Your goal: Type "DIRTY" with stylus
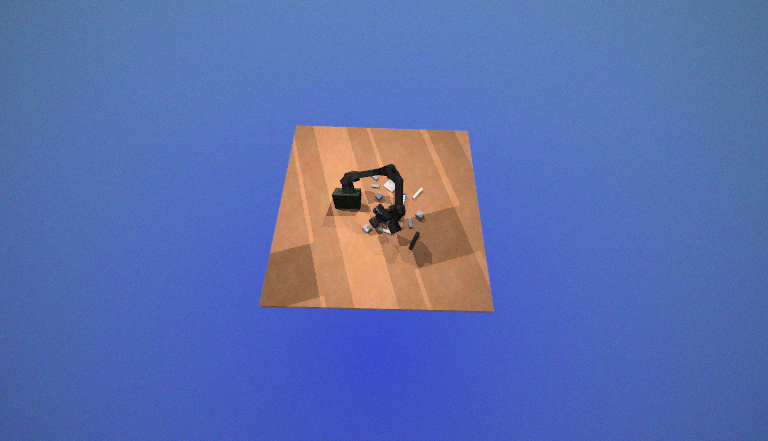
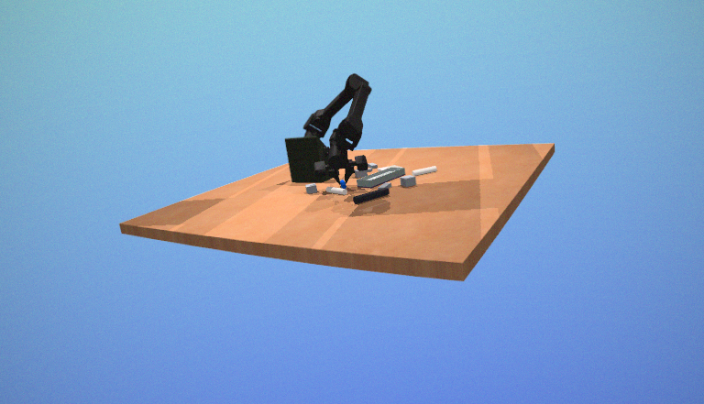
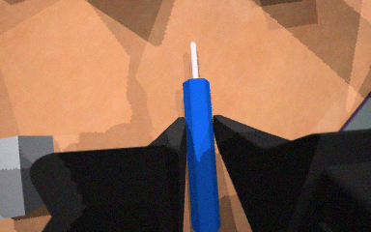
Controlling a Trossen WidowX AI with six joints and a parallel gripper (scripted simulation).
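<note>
The grey block lies 7 cm behind my gripper tip, 10 cm to the right of it and 1 cm above it. From my gripper tip the other things lie so: black bar 23 cm ahead, 14 cm to the right; stylus tip 3 cm behind, 3 cm to the left; stylus 1 cm behind, 1 cm to the left.
</note>
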